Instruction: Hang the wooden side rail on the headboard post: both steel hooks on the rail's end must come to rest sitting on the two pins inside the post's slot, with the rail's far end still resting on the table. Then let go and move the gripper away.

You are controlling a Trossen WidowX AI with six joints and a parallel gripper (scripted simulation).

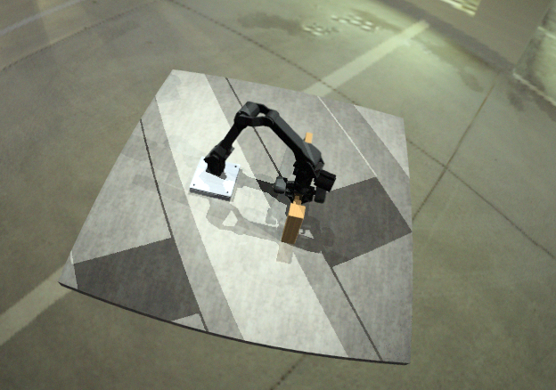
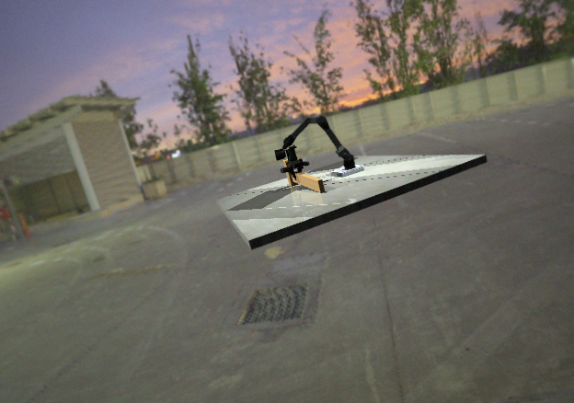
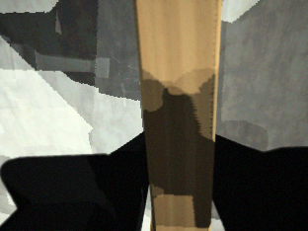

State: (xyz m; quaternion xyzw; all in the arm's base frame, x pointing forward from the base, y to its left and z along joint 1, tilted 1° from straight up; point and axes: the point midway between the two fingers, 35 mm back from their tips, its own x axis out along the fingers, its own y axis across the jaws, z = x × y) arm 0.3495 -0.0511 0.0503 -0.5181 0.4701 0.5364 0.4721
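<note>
The wooden headboard post lies 12 cm to the right of my gripper tip, 4 cm above it and 1 cm ahead of it.
</note>
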